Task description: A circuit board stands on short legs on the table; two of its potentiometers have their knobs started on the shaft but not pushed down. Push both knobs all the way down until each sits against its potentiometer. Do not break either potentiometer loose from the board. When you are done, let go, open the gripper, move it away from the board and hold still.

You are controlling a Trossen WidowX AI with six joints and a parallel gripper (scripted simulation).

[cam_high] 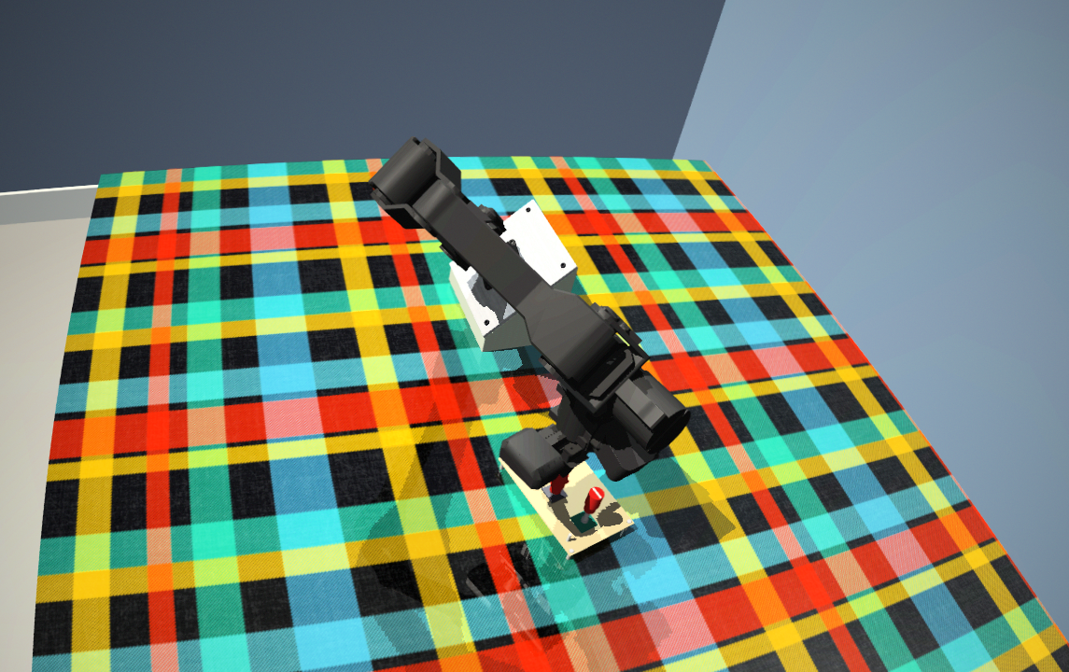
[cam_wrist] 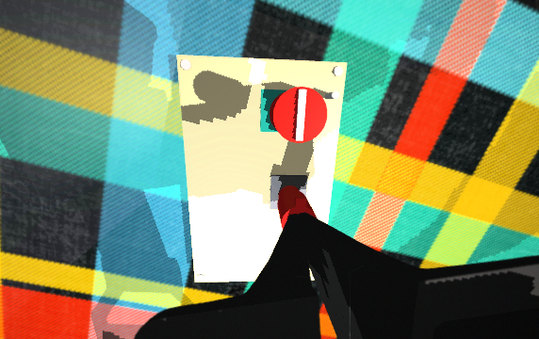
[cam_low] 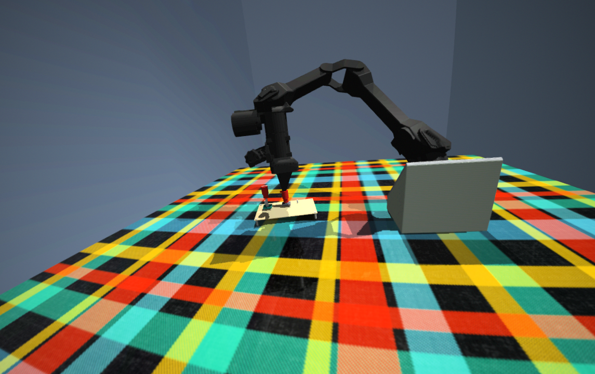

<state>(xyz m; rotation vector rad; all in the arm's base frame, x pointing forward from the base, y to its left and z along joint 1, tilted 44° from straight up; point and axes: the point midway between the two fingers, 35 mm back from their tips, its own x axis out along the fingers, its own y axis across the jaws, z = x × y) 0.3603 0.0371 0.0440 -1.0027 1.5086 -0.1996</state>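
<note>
My gripper tip is now 5 cm short of the knob, 2 cm to the right of it and 1 cm below it.
</note>
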